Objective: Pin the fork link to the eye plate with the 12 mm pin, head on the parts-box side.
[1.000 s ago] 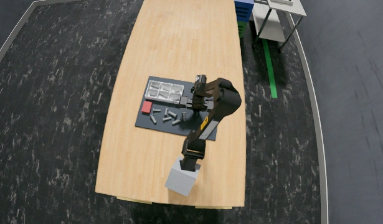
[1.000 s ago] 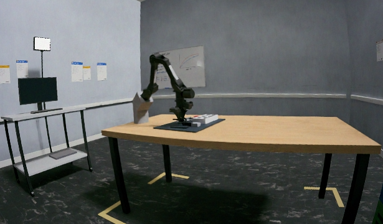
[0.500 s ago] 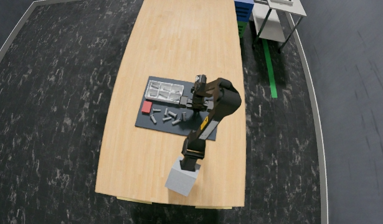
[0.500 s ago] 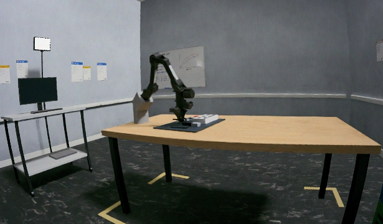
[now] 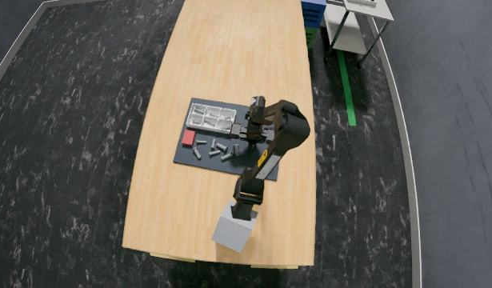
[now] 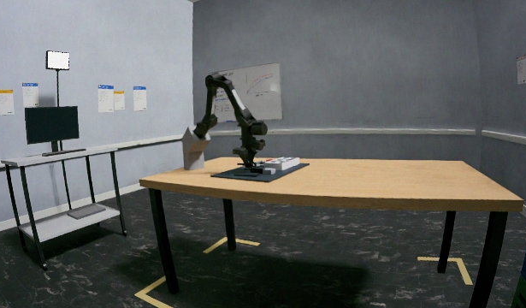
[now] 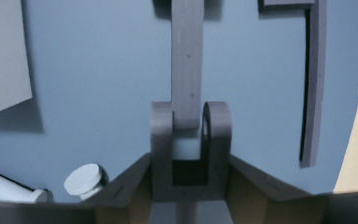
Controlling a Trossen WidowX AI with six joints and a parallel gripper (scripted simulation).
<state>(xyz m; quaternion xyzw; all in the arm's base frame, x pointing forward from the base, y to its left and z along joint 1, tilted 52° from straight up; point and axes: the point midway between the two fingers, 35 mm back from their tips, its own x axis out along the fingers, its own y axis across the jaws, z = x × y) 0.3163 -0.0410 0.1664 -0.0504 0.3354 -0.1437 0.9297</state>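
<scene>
The eye plate is 5 cm below my hand, 3 cm ahead of it and 1 cm to the right of it. Round my hand: long dark bar (9 cm to the right, 6 cm below, 3 cm ahead); pin (7 cm to the left, 5 cm below, 2 cm behind); dark mat (9 cm to the left, 7 cm below, 6 cm ahead).
</scene>
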